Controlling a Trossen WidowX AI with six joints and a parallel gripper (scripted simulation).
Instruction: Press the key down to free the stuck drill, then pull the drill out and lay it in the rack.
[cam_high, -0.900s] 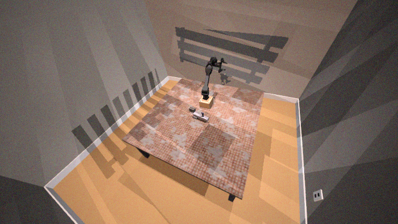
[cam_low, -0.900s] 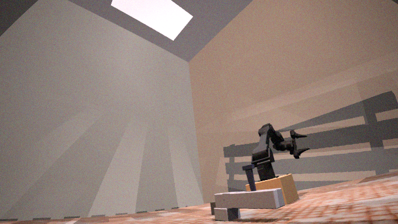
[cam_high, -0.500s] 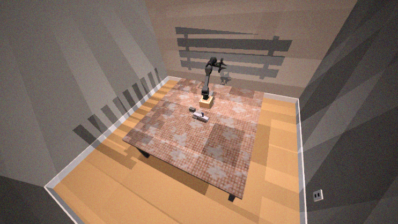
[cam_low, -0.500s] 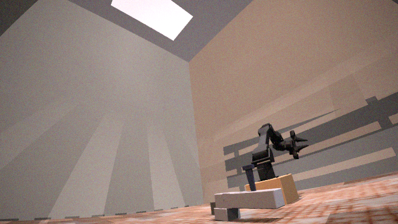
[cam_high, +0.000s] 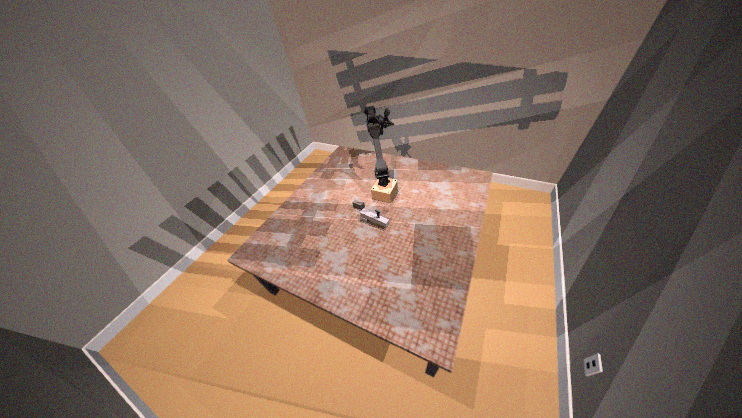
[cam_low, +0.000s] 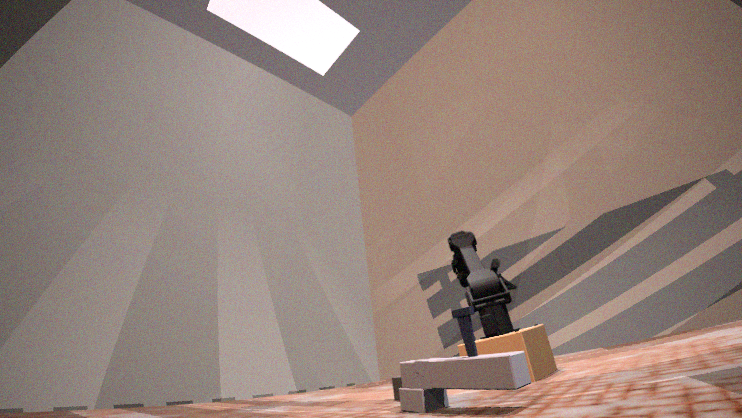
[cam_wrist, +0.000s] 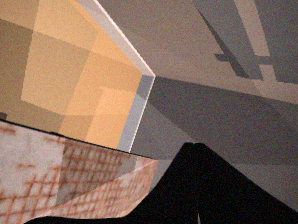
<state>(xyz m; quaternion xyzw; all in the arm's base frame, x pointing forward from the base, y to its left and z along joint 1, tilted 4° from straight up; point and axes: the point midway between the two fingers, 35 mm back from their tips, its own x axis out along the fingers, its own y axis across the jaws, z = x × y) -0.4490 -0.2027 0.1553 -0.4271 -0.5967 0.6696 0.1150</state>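
Now: gripper tip 72 cm short of the dark key, 31 cm to the right of it and 16 cm above it. The rest, counted from my gripper tip: dark block: 66 cm ahead, 23 cm below, 10 cm to the left; then grey block: 72 cm ahead, 27 cm to the left, 22 cm below; then drill: 73 cm ahead, 25 cm to the left, 21 cm below.
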